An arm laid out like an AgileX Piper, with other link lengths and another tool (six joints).
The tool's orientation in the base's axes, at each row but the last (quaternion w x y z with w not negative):
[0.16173 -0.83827 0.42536 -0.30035]
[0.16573 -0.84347 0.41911 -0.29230]
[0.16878 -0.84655 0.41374 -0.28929]
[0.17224 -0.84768 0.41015 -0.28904]
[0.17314 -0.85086 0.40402 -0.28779]
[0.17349 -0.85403 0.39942 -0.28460]
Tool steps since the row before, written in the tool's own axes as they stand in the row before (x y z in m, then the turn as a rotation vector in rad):
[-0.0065 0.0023 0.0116 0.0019 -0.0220 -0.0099]
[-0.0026 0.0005 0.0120 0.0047 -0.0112 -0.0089]
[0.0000 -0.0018 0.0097 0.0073 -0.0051 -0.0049]
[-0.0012 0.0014 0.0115 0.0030 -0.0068 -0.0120]
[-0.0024 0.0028 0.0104 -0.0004 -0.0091 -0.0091]
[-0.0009 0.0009 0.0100 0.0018 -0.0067 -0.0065]
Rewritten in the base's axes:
[0.0030 0.0041 -0.0125 0.0081 0.0112 0.0199]
[0.0060 0.0022 -0.0105 0.0035 0.0026 0.0144]
[0.0072 0.0015 -0.0066 0.0036 -0.0030 0.0090]
[0.0058 0.0007 -0.0101 -0.0020 0.0011 0.0139]
[0.0037 0.0008 -0.0104 -0.0006 0.0053 0.0117]
[0.0053 0.0008 -0.0086 0.0008 0.0023 0.0092]

